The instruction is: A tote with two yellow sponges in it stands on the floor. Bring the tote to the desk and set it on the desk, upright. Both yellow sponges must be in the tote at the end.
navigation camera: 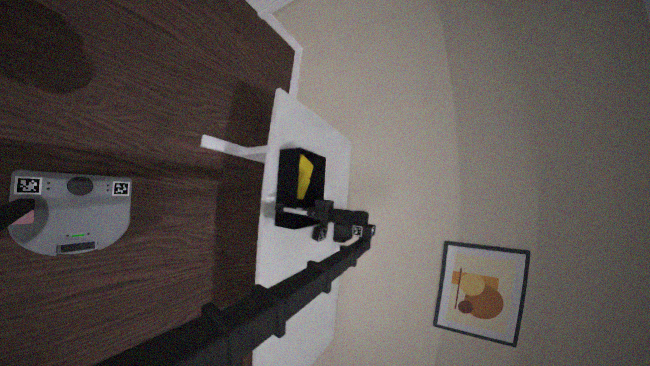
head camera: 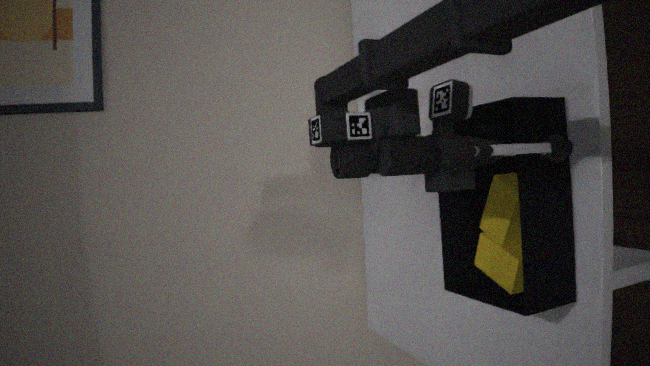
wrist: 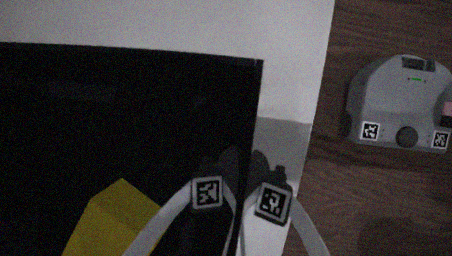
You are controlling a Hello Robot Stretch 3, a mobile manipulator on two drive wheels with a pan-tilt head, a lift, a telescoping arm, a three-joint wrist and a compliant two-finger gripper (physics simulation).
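Places are measured from the robot's base along level axes (x right, y back, z down), in millimetres.
Where they show: gripper, between the fingertips: [navigation camera: 278, 207] [head camera: 562, 148]; robot's base, origin of its link: [navigation camera: 81, 184].
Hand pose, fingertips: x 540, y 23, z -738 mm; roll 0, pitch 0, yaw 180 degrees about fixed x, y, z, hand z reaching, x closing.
Observation:
Each offset is from my fingertips to the top centre of the thing. "spot": to the spot under its first point. Level surfaces: height alone.
The black tote {dz -92, dx +99, dy -75 mm} [head camera: 547, 240] [navigation camera: 288, 175] [wrist: 125, 115] is upright at the desk top {dz +18 mm} [head camera: 400, 250] [navigation camera: 300, 125] [wrist: 290, 50], its long side roughly along the desk's front edge. It looks level and low on the desk; its underside is hidden, so full contact is hard to tell. Two yellow sponges, one {dz -36, dx +109, dy -90 mm} [head camera: 505, 200] beside the other {dz -34, dx +124, dy -175 mm} [head camera: 500, 265], lie inside it; yellow sponge surface {spot: dz -33, dx +119, dy -135 mm} [navigation camera: 305, 175] [wrist: 110, 215] also shows in the navigation and wrist views. My gripper [head camera: 561, 148] [navigation camera: 280, 209] [wrist: 243, 166] is shut on the tote's wall, one finger on each side.
My arm [head camera: 425, 40] [navigation camera: 270, 300] reaches across the desk. My base [navigation camera: 70, 215] [wrist: 400, 105] stands on the brown floor in front. A desk leg {spot: dz +586, dx +303, dy -309 mm} [head camera: 630, 270] [navigation camera: 225, 146] sticks out at the front. A wall with a framed picture [head camera: 30, 60] [navigation camera: 482, 295] is behind the desk.

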